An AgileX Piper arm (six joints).
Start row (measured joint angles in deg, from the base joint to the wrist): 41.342, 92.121, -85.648, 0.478, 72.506, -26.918
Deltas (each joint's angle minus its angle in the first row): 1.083, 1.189, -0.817, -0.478, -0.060, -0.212; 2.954, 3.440, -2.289, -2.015, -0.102, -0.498; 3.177, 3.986, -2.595, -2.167, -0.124, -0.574; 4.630, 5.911, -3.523, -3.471, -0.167, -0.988; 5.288, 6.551, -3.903, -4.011, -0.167, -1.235; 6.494, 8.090, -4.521, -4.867, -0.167, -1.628; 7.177, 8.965, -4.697, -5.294, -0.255, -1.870; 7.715, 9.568, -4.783, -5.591, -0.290, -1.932; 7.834, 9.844, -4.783, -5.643, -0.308, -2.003; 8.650, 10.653, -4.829, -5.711, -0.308, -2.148; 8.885, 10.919, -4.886, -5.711, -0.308, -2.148; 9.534, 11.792, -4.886, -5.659, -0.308, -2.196
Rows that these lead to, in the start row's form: 42.425, 93.310, -86.465, 0.000, 72.446, -27.130; 44.296, 95.561, -87.937, -1.537, 72.404, -27.416; 44.519, 96.107, -88.243, -1.689, 72.382, -27.492; 45.972, 98.032, -89.171, -2.993, 72.339, -27.906; 46.630, 98.672, -89.551, -3.533, 72.339, -28.153; 47.836, 100.211, -90.169, -4.389, 72.339, -28.546; 48.519, 101.086, -90.345, -4.816, 72.251, -28.788; 49.057, 101.689, -90.431, -5.113, 72.216, -28.850; 49.176, 101.965, -90.431, -5.165, 72.198, -28.921; 49.992, 102.774, -90.477, -5.233, 72.198, -29.066; 50.227, 103.040, -90.534, -5.233, 72.198, -29.066; 50.876, 103.913, -90.534, -5.181, 72.198, -29.114
